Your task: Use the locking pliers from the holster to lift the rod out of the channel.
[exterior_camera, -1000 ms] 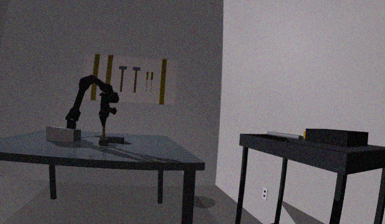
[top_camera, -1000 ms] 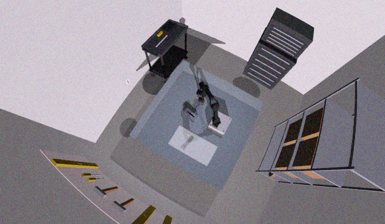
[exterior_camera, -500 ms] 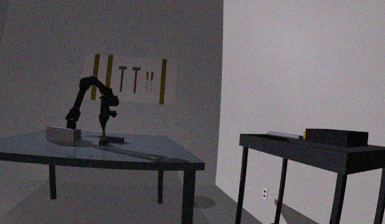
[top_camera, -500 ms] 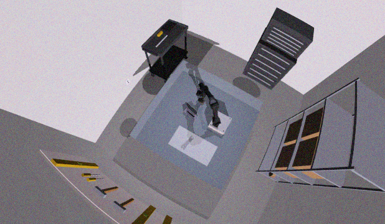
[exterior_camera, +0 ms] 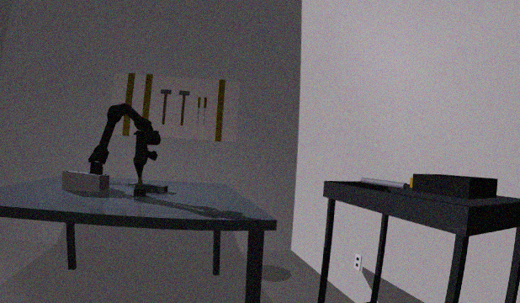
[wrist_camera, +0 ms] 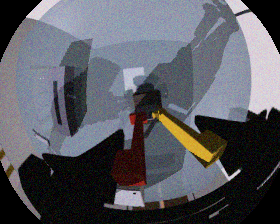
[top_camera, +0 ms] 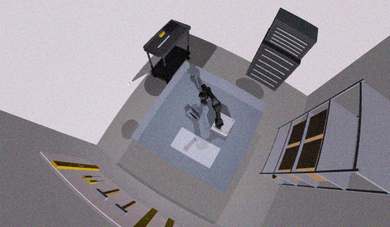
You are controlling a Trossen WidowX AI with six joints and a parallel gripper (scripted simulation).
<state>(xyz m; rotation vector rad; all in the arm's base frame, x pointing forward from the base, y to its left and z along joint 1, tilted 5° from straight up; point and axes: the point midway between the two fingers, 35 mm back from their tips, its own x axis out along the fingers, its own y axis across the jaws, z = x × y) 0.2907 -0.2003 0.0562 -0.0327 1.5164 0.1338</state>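
Right now my gripper tip is 20 mm to the left of the yellow handle. Round my gripper tip: small dark holster 90 mm below, 10 mm to the left; grey channel block 230 mm to the left, 80 mm below, 30 mm ahead; grey strip 570 mm to the left, 110 mm behind, 100 mm below.
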